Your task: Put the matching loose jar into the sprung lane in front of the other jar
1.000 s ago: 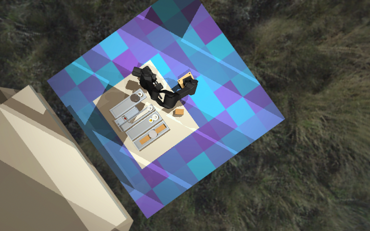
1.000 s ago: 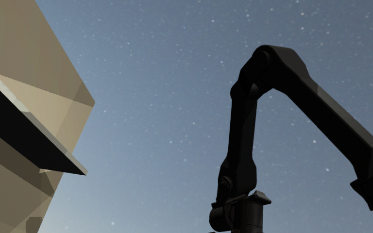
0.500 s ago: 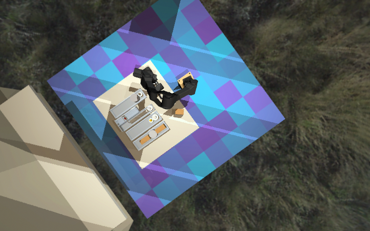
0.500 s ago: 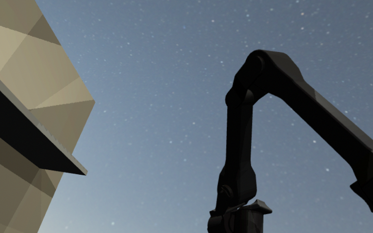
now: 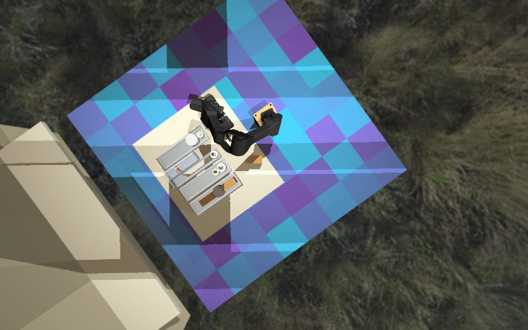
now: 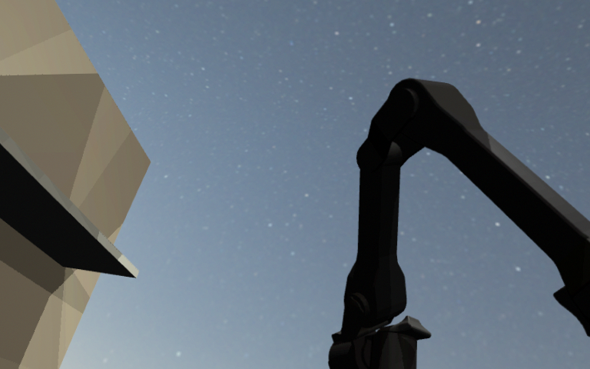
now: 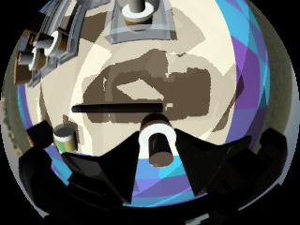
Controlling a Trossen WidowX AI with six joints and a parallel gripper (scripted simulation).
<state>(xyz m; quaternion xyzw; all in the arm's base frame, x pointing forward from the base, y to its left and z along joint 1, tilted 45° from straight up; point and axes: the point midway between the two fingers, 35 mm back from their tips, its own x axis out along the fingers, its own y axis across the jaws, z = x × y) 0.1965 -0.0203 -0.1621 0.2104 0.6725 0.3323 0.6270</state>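
My gripper tip is 60 mm to the right of the black bar, 20 mm short of it and 20 mm above it.
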